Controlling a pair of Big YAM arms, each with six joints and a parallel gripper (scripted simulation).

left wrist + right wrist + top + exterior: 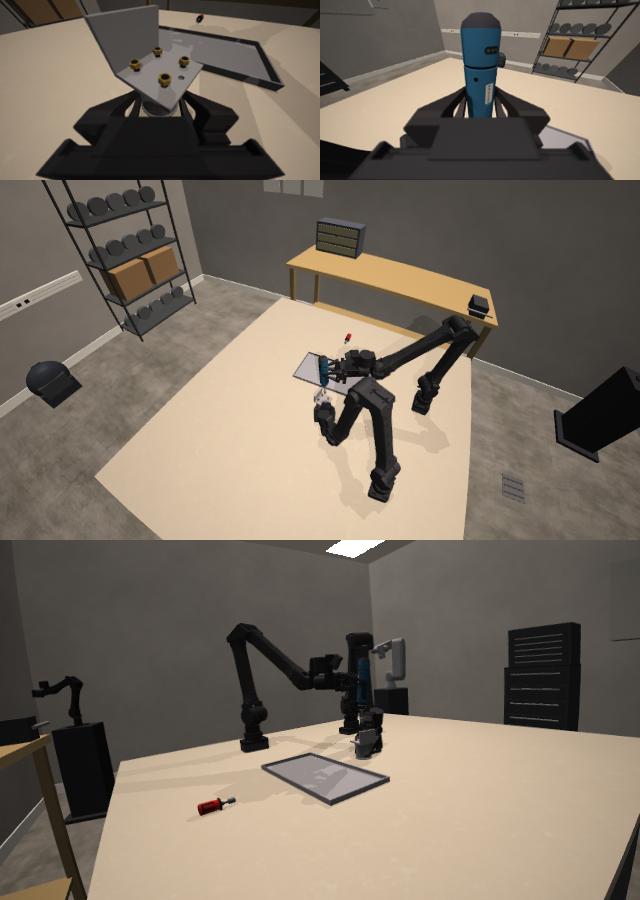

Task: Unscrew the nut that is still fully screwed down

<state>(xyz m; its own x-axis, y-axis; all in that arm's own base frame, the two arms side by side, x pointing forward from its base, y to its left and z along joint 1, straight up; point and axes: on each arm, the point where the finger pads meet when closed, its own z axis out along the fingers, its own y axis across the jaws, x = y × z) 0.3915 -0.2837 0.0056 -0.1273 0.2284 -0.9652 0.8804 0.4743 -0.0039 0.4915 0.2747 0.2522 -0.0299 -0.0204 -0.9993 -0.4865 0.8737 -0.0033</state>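
Now: the joint module 1 cm above my left hand. Also, from my left hand: red-handled tool: 55 cm to the right, 17 cm ahead, 1 cm below; then bracket: 5 cm above; then grey tray: 22 cm to the right, 7 cm ahead, 2 cm below.
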